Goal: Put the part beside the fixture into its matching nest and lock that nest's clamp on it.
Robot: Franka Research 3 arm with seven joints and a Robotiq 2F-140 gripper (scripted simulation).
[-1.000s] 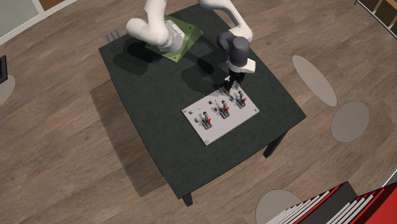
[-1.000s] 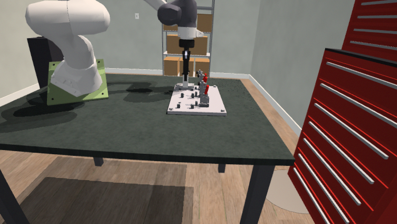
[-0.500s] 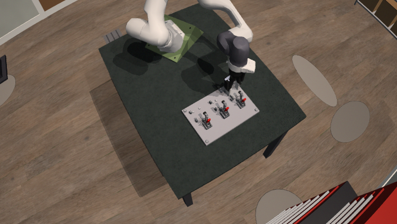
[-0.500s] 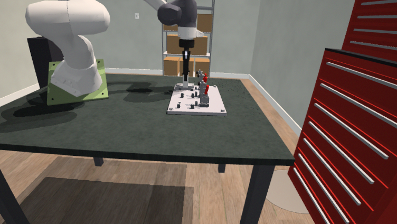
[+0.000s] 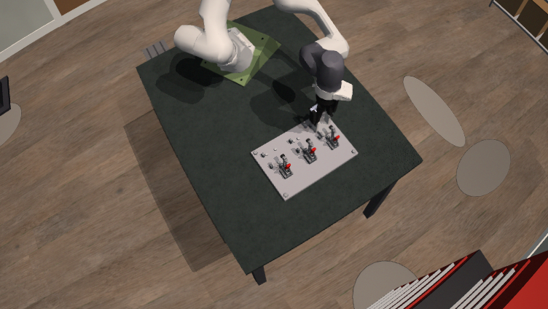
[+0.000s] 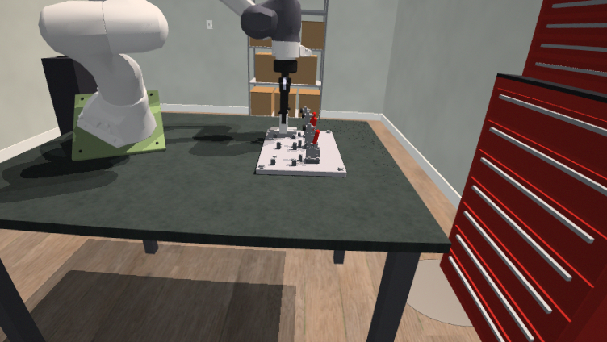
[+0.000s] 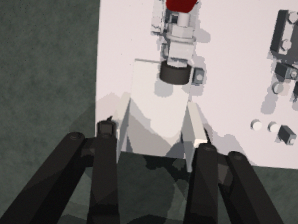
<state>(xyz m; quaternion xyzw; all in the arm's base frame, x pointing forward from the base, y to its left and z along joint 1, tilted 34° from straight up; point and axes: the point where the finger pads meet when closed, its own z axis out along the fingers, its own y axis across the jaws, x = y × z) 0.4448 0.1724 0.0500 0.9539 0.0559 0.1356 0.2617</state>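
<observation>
My gripper is now 3 cm above the part. Round my hand: light grey fixture plate 6 cm ahead, 11 cm to the right, 5 cm below; then clamp 8 cm ahead.
</observation>
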